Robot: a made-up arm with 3 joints.
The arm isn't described. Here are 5 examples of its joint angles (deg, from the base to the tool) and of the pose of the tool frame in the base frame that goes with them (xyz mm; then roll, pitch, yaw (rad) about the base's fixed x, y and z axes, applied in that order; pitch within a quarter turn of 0, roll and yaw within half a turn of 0).
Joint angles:
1: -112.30 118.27 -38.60
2: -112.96 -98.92 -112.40
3: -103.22 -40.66 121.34
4: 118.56 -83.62 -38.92
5: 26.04 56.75 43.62
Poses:
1: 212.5 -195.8 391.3 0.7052 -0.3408 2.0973
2: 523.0 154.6 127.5 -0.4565 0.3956 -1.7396
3: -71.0 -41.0 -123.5 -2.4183 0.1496 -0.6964
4: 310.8 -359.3 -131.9 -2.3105 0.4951 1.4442
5: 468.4 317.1 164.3 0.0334 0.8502 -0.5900
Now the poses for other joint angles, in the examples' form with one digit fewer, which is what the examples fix.
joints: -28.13 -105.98 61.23
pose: -123 281 -121 3.115 -1.012 -2.117
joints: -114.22 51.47 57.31
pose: 471 -307 136 2.844 -0.327 0.853
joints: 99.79 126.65 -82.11
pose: 97 137 -109 -2.901 -0.137 -2.217
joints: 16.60 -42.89 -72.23
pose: 306 114 -305 -1.647 -0.711 0.259
